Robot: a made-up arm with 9 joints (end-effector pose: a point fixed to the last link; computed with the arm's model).
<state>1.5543 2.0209 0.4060 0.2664 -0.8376 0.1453 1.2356 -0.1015 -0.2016</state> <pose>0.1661 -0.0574 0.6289 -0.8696 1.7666 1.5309</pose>
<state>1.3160 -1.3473 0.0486 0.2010 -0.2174 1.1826 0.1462 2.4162 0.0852</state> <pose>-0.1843 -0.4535 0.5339 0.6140 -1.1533 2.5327</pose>
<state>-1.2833 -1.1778 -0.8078 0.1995 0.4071 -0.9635 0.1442 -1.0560 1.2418</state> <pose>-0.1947 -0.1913 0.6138 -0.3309 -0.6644 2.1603</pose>
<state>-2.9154 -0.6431 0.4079 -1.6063 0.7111 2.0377 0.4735 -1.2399 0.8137</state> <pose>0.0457 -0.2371 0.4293 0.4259 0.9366 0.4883</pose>
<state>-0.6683 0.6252 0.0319 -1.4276 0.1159 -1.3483 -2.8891 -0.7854 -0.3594</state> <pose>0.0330 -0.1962 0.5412 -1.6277 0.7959 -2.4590</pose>
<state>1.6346 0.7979 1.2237 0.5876 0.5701 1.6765 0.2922 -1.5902 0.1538</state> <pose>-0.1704 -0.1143 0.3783 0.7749 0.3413 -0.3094</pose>
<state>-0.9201 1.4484 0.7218 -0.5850 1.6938 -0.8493 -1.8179 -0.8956 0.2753</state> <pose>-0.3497 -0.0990 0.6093 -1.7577 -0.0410 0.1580</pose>
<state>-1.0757 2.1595 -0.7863 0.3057 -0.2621 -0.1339 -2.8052 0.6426 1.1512</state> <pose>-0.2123 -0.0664 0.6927 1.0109 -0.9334 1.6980</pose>
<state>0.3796 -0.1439 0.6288 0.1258 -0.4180 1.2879 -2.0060 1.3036 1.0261</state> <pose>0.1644 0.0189 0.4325 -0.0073 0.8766 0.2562</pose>
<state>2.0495 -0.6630 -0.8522 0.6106 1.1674 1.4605 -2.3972 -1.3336 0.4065</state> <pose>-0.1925 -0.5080 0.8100 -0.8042 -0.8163 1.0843</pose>
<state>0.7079 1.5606 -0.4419 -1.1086 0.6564 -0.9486 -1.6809 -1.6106 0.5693</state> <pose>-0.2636 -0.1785 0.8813 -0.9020 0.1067 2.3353</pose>
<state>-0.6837 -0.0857 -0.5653 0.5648 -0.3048 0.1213 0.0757 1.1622 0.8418</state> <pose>-0.0647 -0.1371 0.4545 2.0119 0.4907 -0.7192</pose>
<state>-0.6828 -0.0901 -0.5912 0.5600 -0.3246 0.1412 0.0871 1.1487 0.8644</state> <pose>-0.0674 -0.1354 0.4497 2.0373 0.4721 -0.7834</pose>
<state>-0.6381 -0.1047 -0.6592 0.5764 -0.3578 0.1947 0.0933 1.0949 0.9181</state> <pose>-0.0927 -0.1320 0.4374 2.0445 0.4415 -1.0017</pose>
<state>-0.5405 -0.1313 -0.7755 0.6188 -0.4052 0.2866 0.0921 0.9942 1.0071</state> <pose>-0.1502 -0.1251 0.4225 1.9781 0.3751 -1.3993</pose>
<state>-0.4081 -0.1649 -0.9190 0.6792 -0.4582 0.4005 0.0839 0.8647 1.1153</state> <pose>-0.2340 -0.1119 0.4213 1.7783 0.2558 -1.8793</pose>
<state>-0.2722 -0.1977 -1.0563 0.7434 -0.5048 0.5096 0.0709 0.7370 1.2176</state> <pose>-0.3205 -0.0919 0.4436 1.4687 0.1062 -2.2917</pose>
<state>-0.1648 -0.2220 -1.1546 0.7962 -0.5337 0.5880 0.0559 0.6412 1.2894</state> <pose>-0.3827 -0.0718 0.4773 1.1743 -0.0137 -2.5404</pose>
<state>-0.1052 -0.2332 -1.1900 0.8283 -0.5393 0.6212 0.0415 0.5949 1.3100</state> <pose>-0.4107 -0.0616 0.5002 1.0280 -0.0437 -2.6226</pose>
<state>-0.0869 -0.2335 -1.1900 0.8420 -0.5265 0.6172 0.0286 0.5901 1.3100</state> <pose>-0.4163 -0.0614 0.5097 0.9968 -0.0217 -2.6221</pose>
